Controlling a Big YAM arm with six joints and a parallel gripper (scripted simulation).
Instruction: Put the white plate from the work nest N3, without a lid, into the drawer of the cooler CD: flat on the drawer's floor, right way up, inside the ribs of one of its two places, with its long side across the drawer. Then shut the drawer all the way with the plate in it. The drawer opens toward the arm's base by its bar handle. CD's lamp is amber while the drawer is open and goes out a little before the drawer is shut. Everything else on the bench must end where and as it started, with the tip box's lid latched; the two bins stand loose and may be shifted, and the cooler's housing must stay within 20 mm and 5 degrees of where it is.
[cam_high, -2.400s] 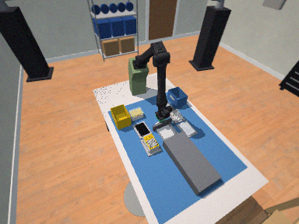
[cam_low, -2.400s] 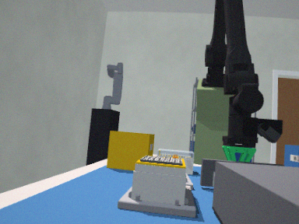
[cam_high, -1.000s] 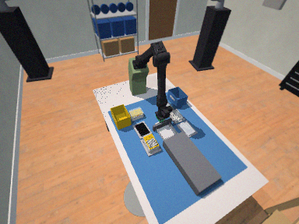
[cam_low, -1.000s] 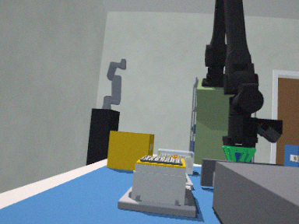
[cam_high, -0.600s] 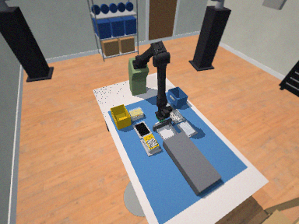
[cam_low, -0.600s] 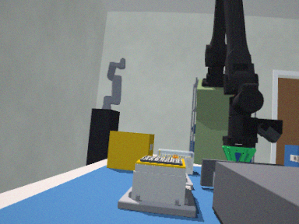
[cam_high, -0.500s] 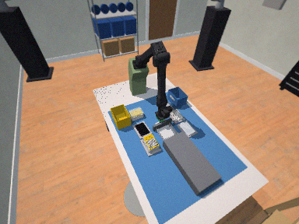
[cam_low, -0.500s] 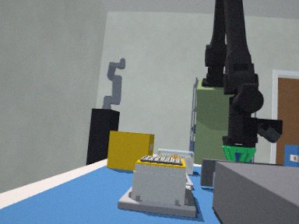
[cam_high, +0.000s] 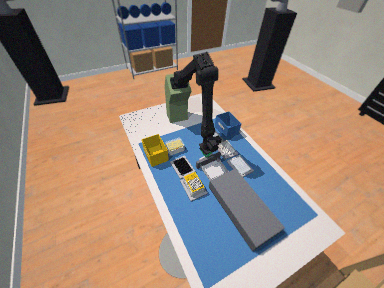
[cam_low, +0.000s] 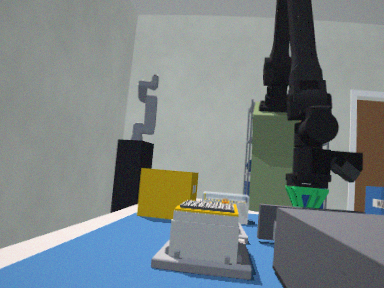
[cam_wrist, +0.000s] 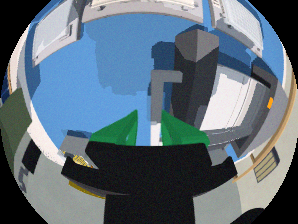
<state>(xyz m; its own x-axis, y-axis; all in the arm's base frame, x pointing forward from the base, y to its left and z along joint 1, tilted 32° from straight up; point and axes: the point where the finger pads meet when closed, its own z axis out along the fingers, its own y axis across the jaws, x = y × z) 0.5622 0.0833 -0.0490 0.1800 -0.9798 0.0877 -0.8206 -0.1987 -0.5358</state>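
The white plate is 190 mm to the left of my hand, 50 mm behind it and 20 mm below it. Round my hand: black plate (180 mm to the right, 30 mm ahead, 20 mm below); yellow-topped tip box (200 mm ahead, 160 mm to the right, 10 mm above); drawer (160 mm ahead, 30 mm to the left, 20 mm below).
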